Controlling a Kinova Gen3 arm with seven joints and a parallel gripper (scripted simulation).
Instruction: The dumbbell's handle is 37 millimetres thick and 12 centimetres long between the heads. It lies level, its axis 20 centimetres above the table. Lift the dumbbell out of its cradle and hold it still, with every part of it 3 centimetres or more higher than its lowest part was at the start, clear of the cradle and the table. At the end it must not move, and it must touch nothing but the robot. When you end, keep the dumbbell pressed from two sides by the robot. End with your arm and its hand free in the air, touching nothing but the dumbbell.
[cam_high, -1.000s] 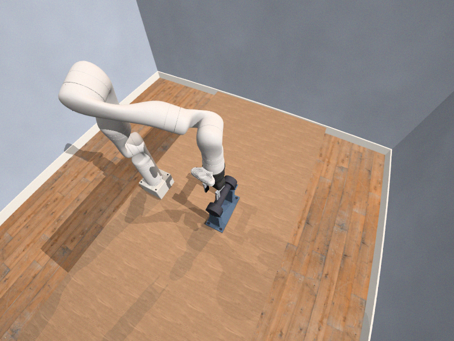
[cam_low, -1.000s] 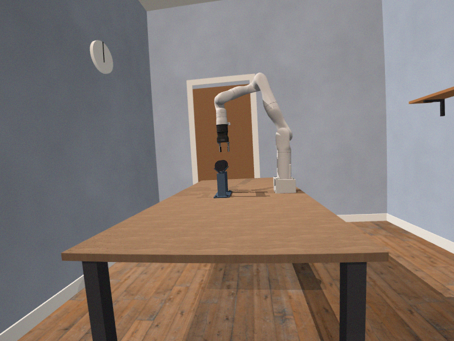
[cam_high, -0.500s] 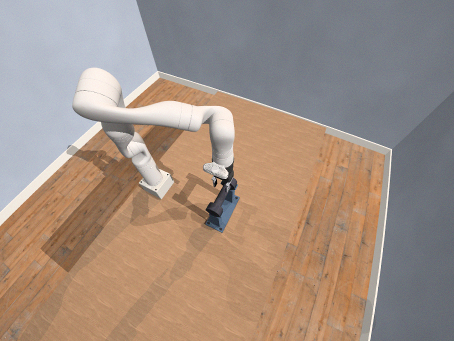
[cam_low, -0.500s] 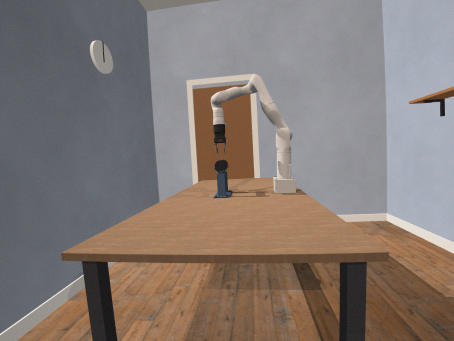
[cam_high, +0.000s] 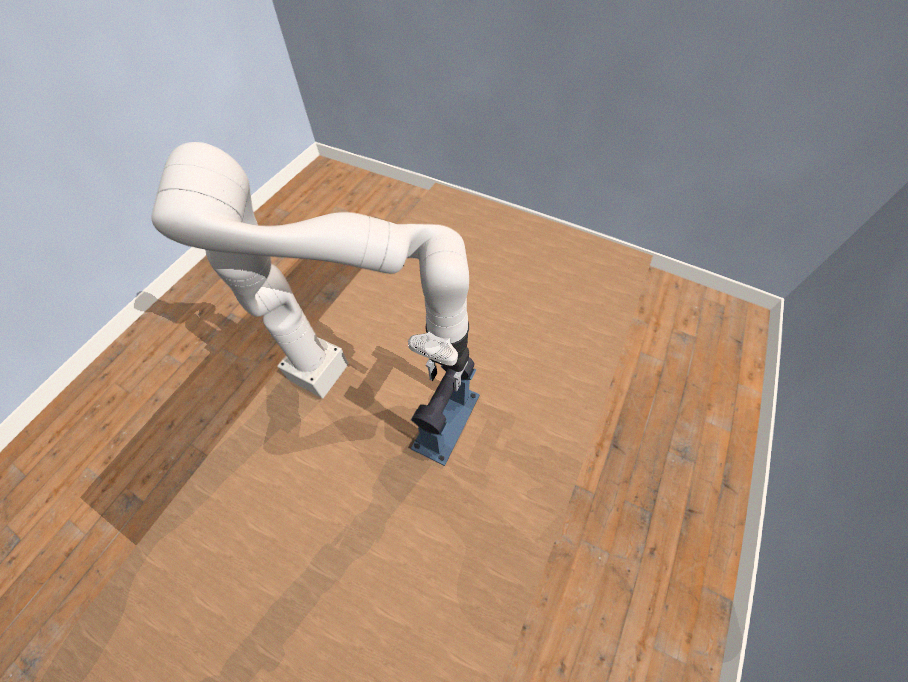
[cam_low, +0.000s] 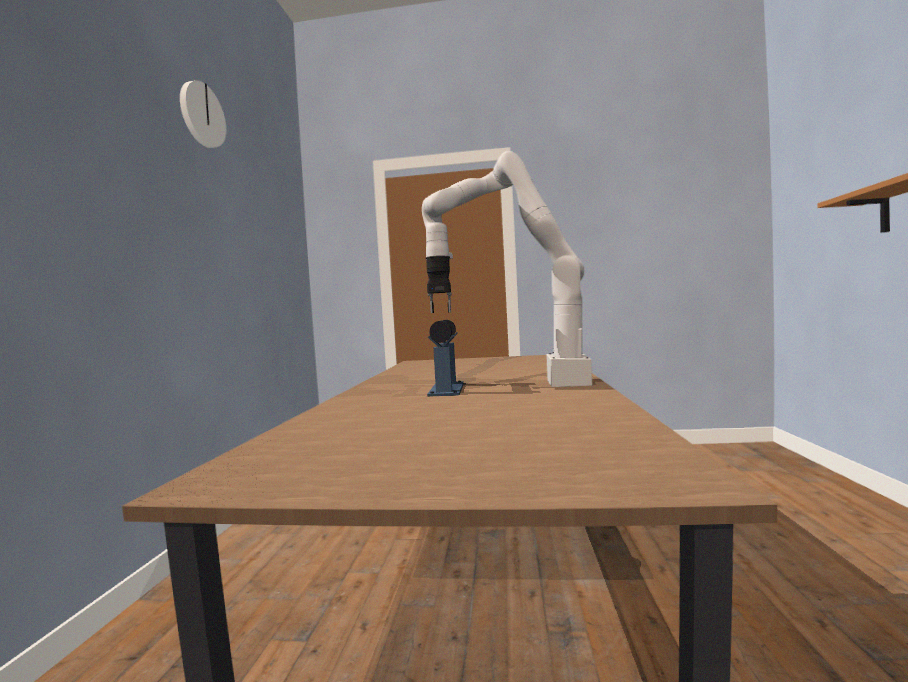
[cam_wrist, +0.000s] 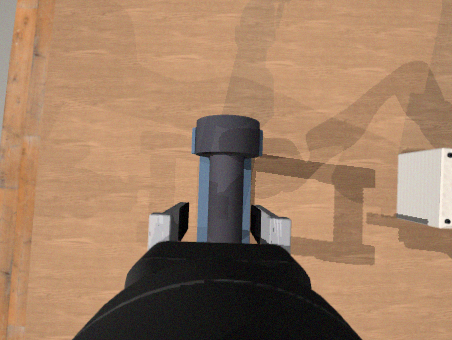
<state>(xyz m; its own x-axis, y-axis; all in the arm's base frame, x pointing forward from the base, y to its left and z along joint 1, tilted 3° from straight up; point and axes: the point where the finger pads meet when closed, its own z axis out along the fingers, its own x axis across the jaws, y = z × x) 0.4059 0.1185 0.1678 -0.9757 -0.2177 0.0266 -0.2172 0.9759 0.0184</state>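
Now: hand 1 cm past the dark grey dumbbell and 8 cm above it. Also, from my hand: blue cradle (1 cm behind, 19 cm below).
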